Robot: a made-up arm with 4 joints.
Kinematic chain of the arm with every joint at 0, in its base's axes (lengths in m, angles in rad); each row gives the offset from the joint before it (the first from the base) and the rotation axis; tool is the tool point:
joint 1: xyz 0 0 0.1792 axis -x
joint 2: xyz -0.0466 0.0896 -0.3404 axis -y
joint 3: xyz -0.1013 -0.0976 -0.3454 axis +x
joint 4: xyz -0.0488 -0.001 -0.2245 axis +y
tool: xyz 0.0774 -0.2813 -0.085
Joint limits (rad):
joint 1: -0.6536..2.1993
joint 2: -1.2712..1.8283
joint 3: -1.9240..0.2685
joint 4: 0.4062..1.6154
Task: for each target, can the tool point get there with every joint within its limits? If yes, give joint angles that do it. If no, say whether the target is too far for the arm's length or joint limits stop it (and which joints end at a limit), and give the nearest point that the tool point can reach.
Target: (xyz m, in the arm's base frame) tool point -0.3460 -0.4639 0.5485
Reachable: yes | joints 1.4489 -0.5962 -1.1264 1.2422
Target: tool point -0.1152 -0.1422 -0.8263
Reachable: yes | joints -0.2266 0.2648 -0.2756 1.4502
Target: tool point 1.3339 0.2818 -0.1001
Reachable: no: too far | nearest point 0.7181 0.0732 -0.2302 | short by 0.663 m
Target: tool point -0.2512 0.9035 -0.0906
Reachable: no: joint limits stop it (at a limit: joint 1, joint 3, joint 4) | nearest point -0.1509 0.1873 -0.3778 | short by 0.778 m
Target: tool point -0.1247 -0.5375 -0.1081
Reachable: yes | joints 0.4362 0.5324 -1.5020 0.6680
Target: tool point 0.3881 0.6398 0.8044
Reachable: no: joint limits stop it (at a limit: joint 1, joint 2, joint 4) | nearest point 0.4102 -0.0172 0.7279 | short by 0.662 m
